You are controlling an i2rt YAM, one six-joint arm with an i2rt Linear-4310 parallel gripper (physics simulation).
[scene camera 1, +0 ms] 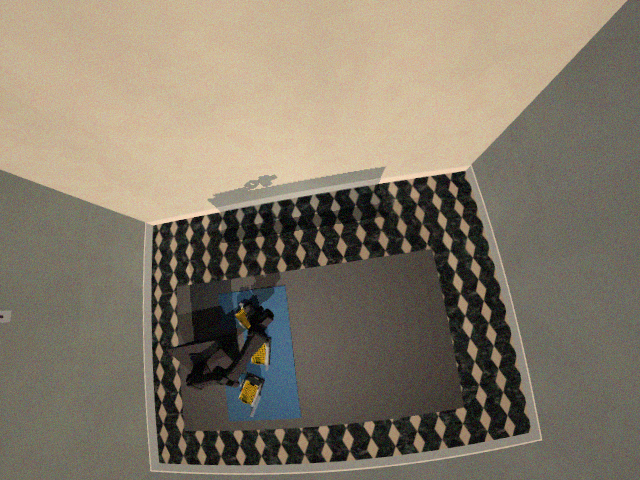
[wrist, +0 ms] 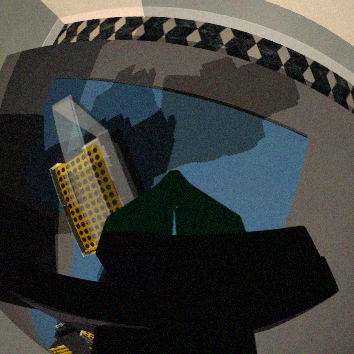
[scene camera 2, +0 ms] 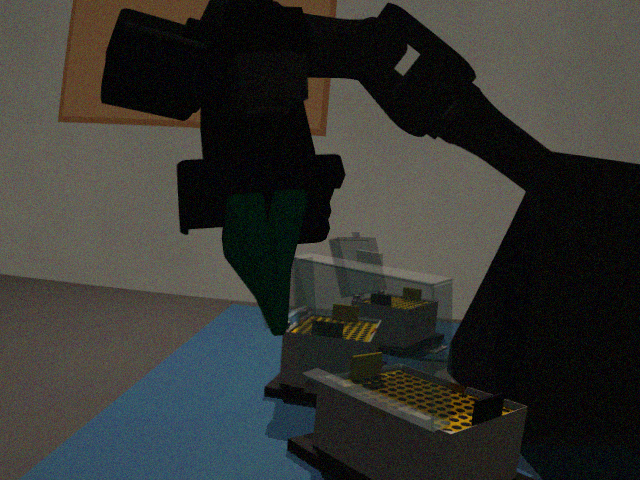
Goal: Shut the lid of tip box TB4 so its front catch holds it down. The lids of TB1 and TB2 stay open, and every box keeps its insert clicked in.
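Where they show: gripper, fingertip midpoint: (scene camera 1: 256, 306) (wrist: 173, 177) (scene camera 2: 280, 332); arm's base at its link origin: (scene camera 1: 200, 362) (scene camera 2: 631, 288).
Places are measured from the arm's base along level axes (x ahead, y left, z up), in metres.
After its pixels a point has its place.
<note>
Three grey tip boxes with yellow inserts stand on the blue mat; their labels are not readable. The box nearest scene camera 2, seemingly TB4 (scene camera 1: 242, 317) (scene camera 2: 413, 439) @(x 0.259, y 0.303, z -0.075 m) (wrist: 87, 200), has its clear lid (scene camera 2: 413, 275) @(x 0.271, y 0.324, z 0.025 m) (wrist: 82, 120) @(x 0.275, y 0.331, z 0.015 m) raised and tilted partly over it, not shut. Its insert (scene camera 2: 439, 403) @(x 0.241, y 0.258, z -0.066 m) sits inside the rim. My gripper (scene camera 2: 279, 330) @(x 0.342, y 0.317, z -0.015 m) (wrist: 173, 177) @(x 0.342, y 0.317, z -0.015 m) is shut and empty. Its tips are low on the lid's outer side, away from the arm base; contact is hard to tell. The middle box (scene camera 1: 259, 354) (scene camera 2: 330, 356) has its lid largely hidden behind my fingers.
The far box (scene camera 1: 250, 391) (scene camera 2: 408, 320) @(x 0.272, y 0.331, z 0.002 m) has its clear lid (scene camera 2: 356, 266) @(x 0.304, y 0.297, z 0.025 m) standing open. The blue mat (scene camera 1: 281, 382) @(x 0.448, y -0.136, z -0.124 m) (scene camera 2: 155, 413) @(x 0.464, y 0.209, z -0.123 m) (wrist: 280, 165) @(x 0.457, y 0.379, z -0.124 m) lies under the boxes. The dark arm (scene camera 1: 248, 348) @(x 0.402, y 0.146, z 0.237 m) (scene camera 2: 434, 87) @(x 0.252, y 0.043, z 0.196 m) reaches over from its base side. Part of another box shows at the wrist view's lower left.
</note>
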